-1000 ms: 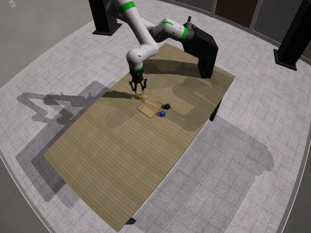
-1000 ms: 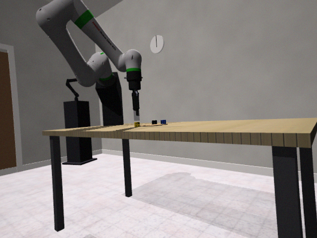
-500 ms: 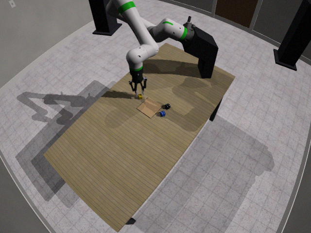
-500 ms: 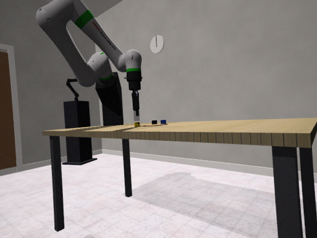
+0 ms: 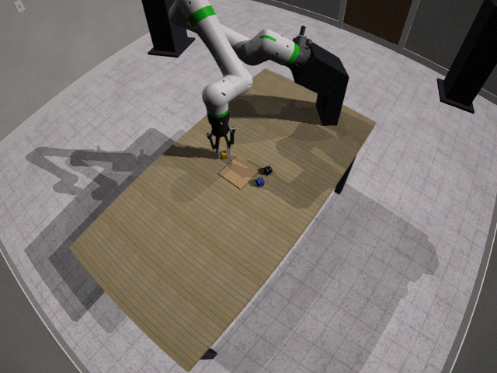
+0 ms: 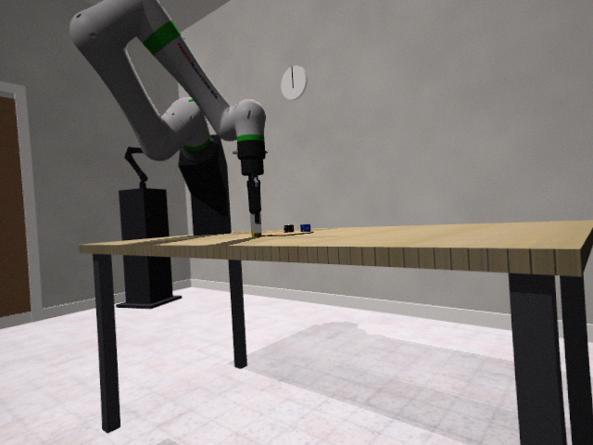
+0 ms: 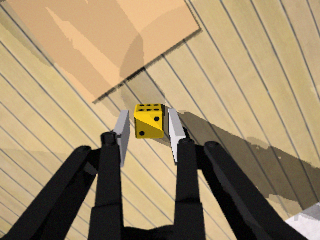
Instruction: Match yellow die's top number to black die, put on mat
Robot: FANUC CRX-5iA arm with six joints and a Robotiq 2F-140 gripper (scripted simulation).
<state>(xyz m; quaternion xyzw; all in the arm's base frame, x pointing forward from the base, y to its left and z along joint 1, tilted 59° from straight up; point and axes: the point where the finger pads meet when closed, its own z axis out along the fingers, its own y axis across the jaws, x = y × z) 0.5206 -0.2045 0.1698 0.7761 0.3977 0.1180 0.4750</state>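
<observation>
My hand is 3 cm above the yellow die. Round my hand: tan mat: 10 cm to the left, 6 cm ahead, 4 cm below; black die: 23 cm to the left, 3 cm below, 2 cm ahead; blue die: 22 cm to the left, 9 cm ahead, 3 cm below.
</observation>
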